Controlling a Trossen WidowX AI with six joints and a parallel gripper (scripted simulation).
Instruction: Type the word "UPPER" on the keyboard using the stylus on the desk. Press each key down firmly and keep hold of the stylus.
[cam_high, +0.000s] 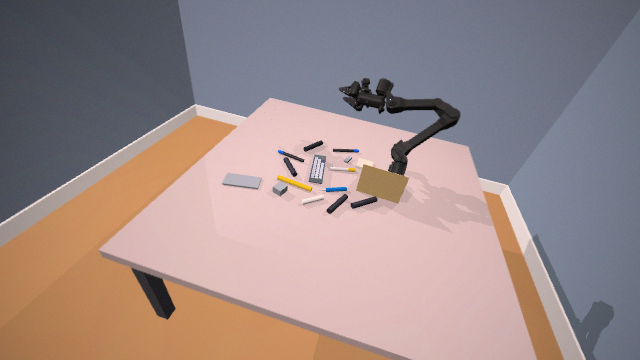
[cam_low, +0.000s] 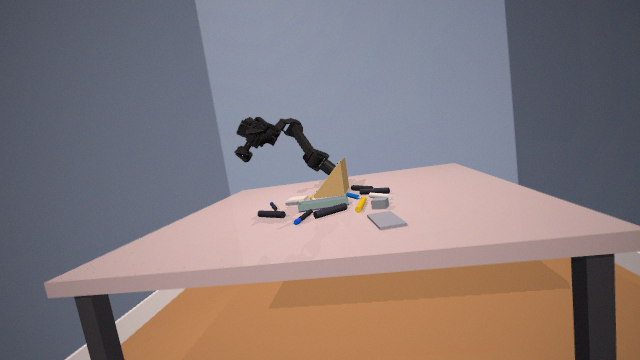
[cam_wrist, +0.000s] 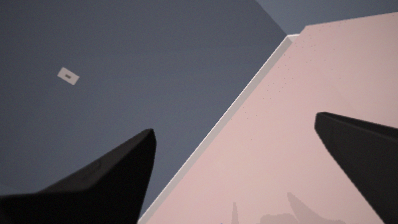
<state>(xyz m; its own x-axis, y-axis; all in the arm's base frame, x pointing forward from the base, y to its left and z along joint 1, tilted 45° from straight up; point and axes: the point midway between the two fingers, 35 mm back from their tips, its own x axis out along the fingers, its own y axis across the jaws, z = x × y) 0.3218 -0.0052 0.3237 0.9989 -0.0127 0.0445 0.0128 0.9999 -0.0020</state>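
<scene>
My gripper tip is now 14 cm past the stylus, 38 cm to the right of it and 27 cm above it. The rest, counted from my gripper tip: yellow pen 42 cm to the left, 27 cm below; then white cylinder 11 cm behind, 47 cm to the left, 27 cm below; then grey cube 3 cm ahead, 49 cm to the left, 26 cm below.
</scene>
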